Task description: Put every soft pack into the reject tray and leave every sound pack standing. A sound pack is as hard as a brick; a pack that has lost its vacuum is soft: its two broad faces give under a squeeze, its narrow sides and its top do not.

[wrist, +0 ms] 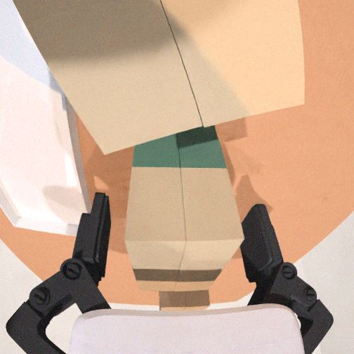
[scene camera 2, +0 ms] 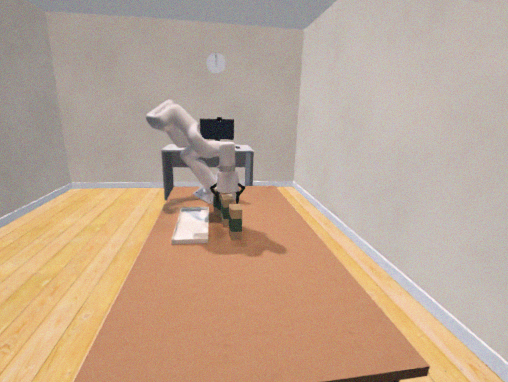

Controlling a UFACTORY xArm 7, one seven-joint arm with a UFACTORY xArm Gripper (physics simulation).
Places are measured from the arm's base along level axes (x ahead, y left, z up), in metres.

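Pixels of known places: gripper, fingertip midpoint: [scene camera 2: 227, 203].
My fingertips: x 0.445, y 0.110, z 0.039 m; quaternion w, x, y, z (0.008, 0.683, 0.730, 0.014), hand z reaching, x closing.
Behind a point stands the place of what it marks.
Three tan packs with green bands stand in a row. The near pack [scene camera 2: 235, 223] {y 0.148, x 0.634, z 0.013 m} [wrist: 175, 85] is large at the top of the wrist view. The middle pack [scene camera 2: 226, 210] {y 0.105, x 0.492, z 0.019 m} [wrist: 182, 205] stands between the spread fingers. The far pack [scene camera 2: 217, 203] {y 0.054, x 0.343, z 0.003 m} [wrist: 184, 299] is mostly hidden behind the middle one. My gripper [scene camera 2: 227, 199] {y 0.110, x 0.445, z 0.039 m} [wrist: 180, 213] is open around the middle pack and not closed on it. A gap shows at the left finger; the right finger looks very near the pack, and contact there is unclear. The white reject tray [scene camera 2: 190, 243] {y -0.040, x 0.665, z -0.065 m} [wrist: 79, 165] lies left of the row; no pack shows in it.
The brown table [scene camera 2: 240, 310] {y 0.162, x 1.068, z -0.067 m} [wrist: 325, 165] extends toward the scene camera and to the right of the row. The near pack stands close in front of the middle one. A grey desk [scene camera 2: 207, 161] with a monitor [scene camera 2: 216, 129] stands behind the arm.
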